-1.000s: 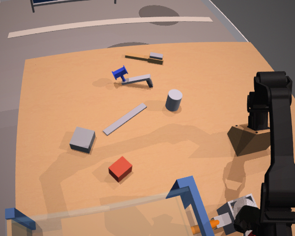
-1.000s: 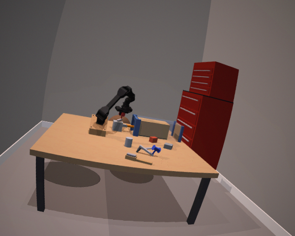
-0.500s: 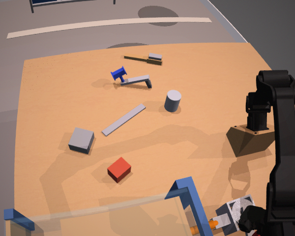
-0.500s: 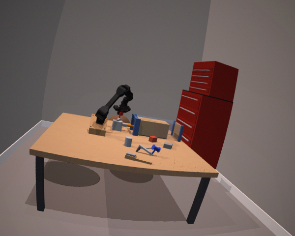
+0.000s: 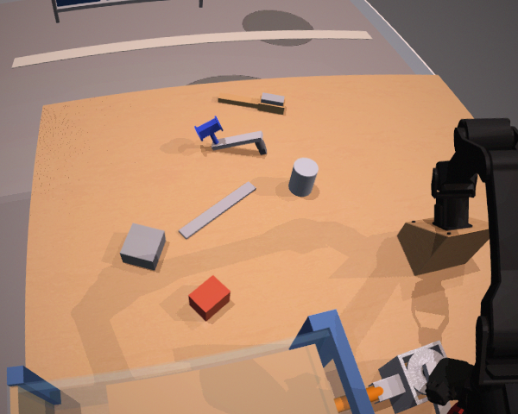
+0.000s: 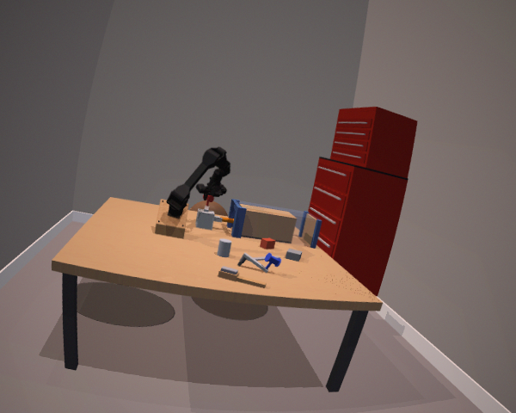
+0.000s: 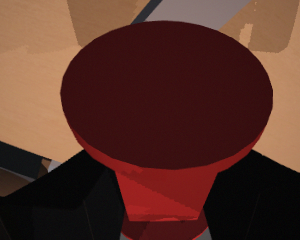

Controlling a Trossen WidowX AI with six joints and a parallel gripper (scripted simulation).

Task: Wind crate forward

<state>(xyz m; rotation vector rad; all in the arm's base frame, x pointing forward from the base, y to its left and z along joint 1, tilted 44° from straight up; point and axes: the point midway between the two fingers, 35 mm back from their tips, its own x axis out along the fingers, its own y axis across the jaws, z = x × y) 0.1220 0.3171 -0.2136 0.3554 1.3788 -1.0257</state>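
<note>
The red-gripped winch handle is 1 cm ahead of my gripper tip, 5 cm to the right of it and 3 cm below it. From my gripper tip the other things lie so: blue steel frame: 18 cm ahead, 9 cm to the right, 2 cm below; then red knob: 1 cm ahead, 1 cm to the right; then grey winch: 12 cm to the right, 10 cm below.
</note>
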